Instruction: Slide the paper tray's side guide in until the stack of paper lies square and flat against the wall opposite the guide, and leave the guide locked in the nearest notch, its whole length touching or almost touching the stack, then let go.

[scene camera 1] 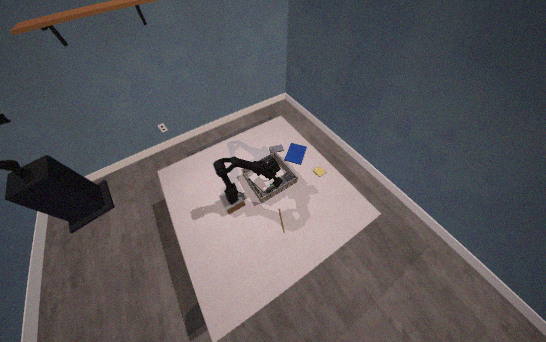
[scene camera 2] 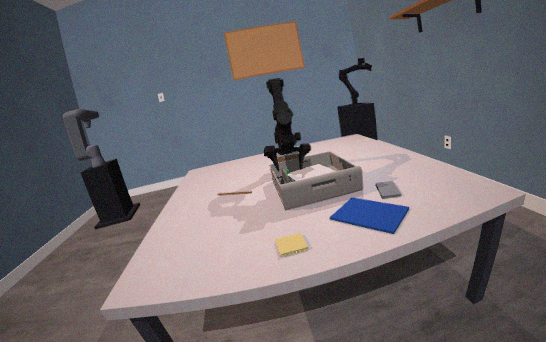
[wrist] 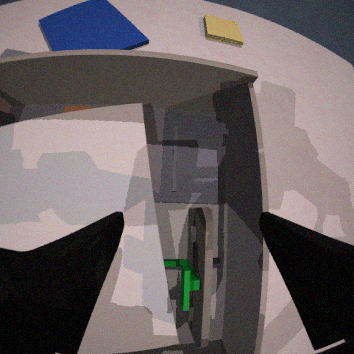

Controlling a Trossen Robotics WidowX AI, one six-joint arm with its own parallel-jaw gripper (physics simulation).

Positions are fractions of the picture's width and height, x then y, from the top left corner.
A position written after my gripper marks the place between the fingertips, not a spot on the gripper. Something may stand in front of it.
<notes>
My gripper (wrist: 0.54, 0.62) is open, with nothing in its grasp. Also in view: a white paper stack (wrist: 0.20, 0.48). The table carries a blue book (scene camera 2: 0.70, 0.64) and a yellow notepad (wrist: 0.61, 0.08). Further things: a grey paper tray (scene camera 2: 0.64, 0.52).
The blue book also shows in the wrist view (wrist: 0.18, 0.09). The grey paper tray shows as well in scene camera 1 (scene camera 1: 0.53, 0.52) and in the wrist view (wrist: 0.58, 0.43).
</notes>
